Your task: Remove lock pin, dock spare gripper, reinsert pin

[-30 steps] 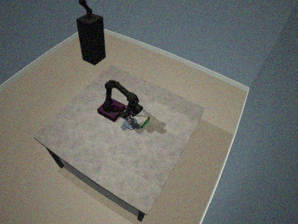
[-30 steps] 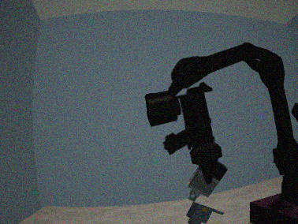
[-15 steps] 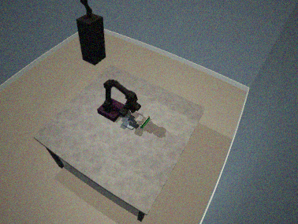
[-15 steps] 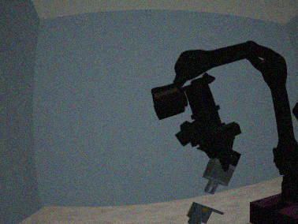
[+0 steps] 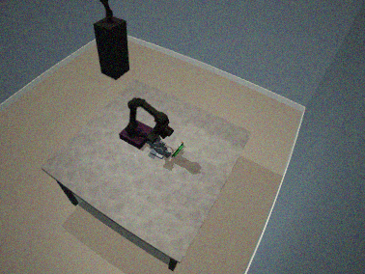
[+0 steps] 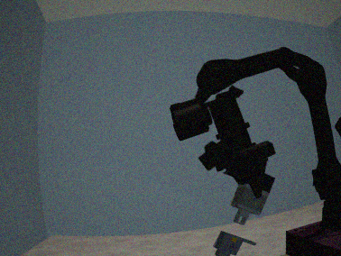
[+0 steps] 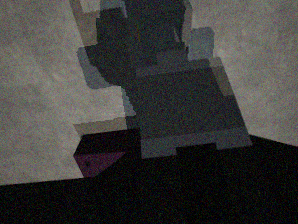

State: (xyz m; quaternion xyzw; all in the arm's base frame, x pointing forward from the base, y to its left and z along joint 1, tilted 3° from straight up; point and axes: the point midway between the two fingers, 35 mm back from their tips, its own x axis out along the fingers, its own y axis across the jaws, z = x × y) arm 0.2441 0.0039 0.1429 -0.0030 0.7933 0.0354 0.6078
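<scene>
Now: gripper tip 150 mm short of the green bar, 150 mm above it and 110 mm to the right of it. From my gripper tip the other things lie so: spare gripper (10 mm ahead); grey socket block (120 mm below, 50 mm ahead).
</scene>
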